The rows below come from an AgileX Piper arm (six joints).
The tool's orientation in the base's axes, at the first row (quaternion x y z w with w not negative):
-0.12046 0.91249 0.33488 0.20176
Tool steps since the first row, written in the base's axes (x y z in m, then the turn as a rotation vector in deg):
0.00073 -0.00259 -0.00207 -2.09 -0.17 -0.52
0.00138 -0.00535 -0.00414 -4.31 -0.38 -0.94
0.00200 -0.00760 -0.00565 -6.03 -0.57 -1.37
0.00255 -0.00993 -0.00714 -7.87 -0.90 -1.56
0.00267 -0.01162 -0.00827 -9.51 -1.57 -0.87
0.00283 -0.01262 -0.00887 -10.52 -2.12 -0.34
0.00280 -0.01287 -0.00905 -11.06 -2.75 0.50
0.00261 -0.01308 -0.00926 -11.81 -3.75 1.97
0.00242 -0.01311 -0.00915 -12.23 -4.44 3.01
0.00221 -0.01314 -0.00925 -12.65 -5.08 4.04
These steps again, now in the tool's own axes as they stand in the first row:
0.00050 -0.00336 -0.00006 2.11 0.32 -0.35
0.00108 -0.00681 -0.00026 4.29 0.72 -0.84
0.00140 -0.00956 -0.00052 6.03 0.94 -1.16
0.00178 -0.01234 -0.00086 7.78 1.24 -1.77
0.00232 -0.01428 -0.00116 8.98 1.71 -3.17
0.00253 -0.01542 -0.00135 9.69 1.96 -4.19
0.00266 -0.01569 -0.00140 9.85 2.15 -5.34
0.00294 -0.01590 -0.00145 9.94 2.50 -7.24
0.00307 -0.01580 -0.00160 9.90 2.72 -8.54
0.00330 -0.01580 -0.00161 9.87 2.97 -9.79

